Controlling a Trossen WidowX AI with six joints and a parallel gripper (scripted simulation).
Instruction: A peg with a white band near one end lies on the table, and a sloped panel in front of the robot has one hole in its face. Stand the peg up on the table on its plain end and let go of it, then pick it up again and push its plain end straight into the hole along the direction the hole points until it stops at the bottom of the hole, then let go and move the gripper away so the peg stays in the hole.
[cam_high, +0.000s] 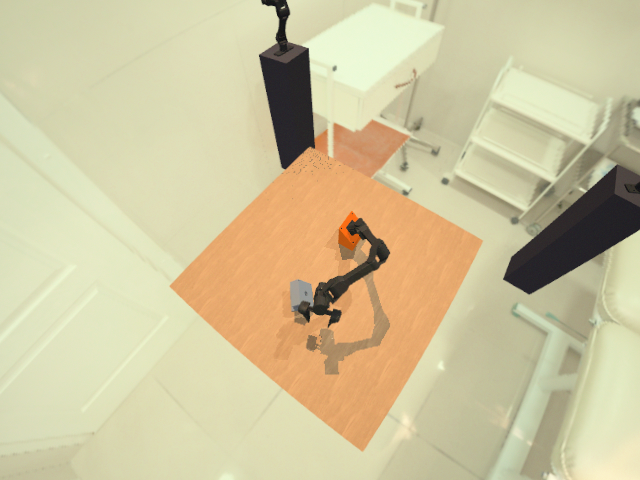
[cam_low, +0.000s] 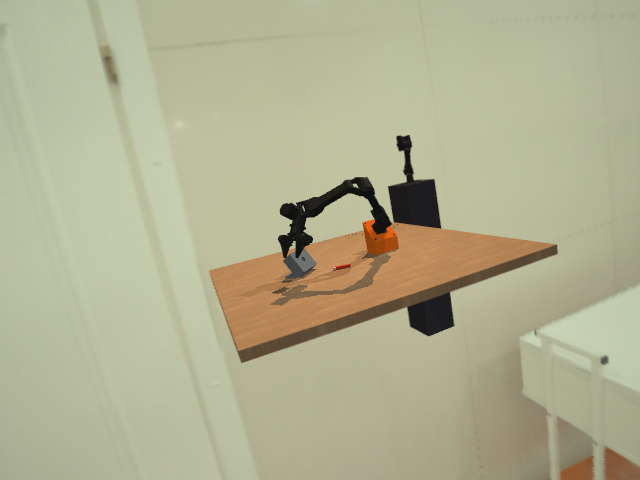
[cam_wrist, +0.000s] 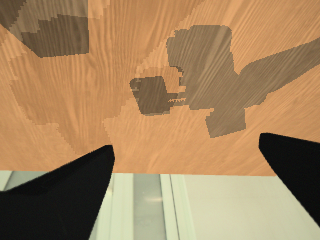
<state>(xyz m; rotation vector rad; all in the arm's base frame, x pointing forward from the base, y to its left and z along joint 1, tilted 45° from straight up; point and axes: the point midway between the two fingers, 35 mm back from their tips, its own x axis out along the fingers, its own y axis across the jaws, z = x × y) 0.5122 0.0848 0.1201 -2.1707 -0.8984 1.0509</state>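
Now: the red peg 230 mm behind my gripper tip, 60 mm to the right of it and 120 mm below it. Also, from my gripper tip: sloped panel: 90 mm behind, 170 mm to the right, 70 mm below.
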